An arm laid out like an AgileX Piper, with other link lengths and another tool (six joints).
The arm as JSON. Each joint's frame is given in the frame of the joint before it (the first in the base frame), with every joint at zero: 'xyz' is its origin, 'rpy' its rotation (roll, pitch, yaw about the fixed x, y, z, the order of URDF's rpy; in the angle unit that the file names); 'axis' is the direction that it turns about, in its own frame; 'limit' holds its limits. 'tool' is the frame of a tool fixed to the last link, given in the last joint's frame.
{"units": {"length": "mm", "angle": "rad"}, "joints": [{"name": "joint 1", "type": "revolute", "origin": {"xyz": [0.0, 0.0, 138.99], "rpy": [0.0, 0.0, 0.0]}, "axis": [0.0, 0.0, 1.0], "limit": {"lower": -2.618, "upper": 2.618}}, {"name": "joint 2", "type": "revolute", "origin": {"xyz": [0.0, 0.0, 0.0], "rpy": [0.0, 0.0, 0.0]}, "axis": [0.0, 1.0, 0.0], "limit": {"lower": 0.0, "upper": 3.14}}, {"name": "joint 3", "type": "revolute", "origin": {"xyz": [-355.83, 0.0, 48.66], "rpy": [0.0, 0.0, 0.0]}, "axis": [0.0, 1.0, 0.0], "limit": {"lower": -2.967, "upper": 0.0}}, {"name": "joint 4", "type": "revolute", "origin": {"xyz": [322.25, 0.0, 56.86], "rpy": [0.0, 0.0, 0.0]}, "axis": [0.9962, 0.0, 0.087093], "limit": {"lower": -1.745, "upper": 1.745}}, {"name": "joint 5", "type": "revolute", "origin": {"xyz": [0.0, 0.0, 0.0], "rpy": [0.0, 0.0, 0.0]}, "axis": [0.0, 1.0, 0.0], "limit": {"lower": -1.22, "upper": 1.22}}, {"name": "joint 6", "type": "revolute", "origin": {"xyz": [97.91, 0.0, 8.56], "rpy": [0.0, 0.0, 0.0]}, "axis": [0.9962, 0.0, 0.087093], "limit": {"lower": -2.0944, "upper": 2.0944}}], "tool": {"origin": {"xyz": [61.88, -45.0, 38.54], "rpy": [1.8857, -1.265, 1.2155]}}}
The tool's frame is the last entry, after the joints.
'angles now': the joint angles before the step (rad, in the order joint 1, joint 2, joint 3, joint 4, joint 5, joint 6). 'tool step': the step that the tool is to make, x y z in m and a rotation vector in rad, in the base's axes. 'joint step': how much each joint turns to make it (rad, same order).
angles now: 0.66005, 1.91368, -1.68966, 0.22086, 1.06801, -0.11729
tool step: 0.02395, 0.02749, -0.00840, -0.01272, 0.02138, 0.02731
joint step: 0.00769, 0.12583, -0.17834, 0.00216, 0.07966, -0.00266
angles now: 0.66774, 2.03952, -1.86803, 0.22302, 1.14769, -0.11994
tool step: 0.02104, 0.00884, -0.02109, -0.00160, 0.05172, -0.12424
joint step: 0.00000, 0.10533, -0.12365, -0.01670, 0.03269, 0.14326
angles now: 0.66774, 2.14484, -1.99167, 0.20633, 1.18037, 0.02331
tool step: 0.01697, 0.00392, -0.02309, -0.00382, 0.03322, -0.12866
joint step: 0.00000, 0.08665, -0.08903, -0.02756, 0.00592, 0.14128
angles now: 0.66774, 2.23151, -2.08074, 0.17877, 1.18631, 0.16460
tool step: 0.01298, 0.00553, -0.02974, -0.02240, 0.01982, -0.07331
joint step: 0.00395, 0.08354, -0.06682, -0.03146, 0.00000, 0.08466
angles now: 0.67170, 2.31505, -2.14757, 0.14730, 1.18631, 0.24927
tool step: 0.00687, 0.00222, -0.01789, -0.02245, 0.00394, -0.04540
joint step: 0.00460, 0.04916, -0.03884, -0.03163, 0.00002, 0.05561
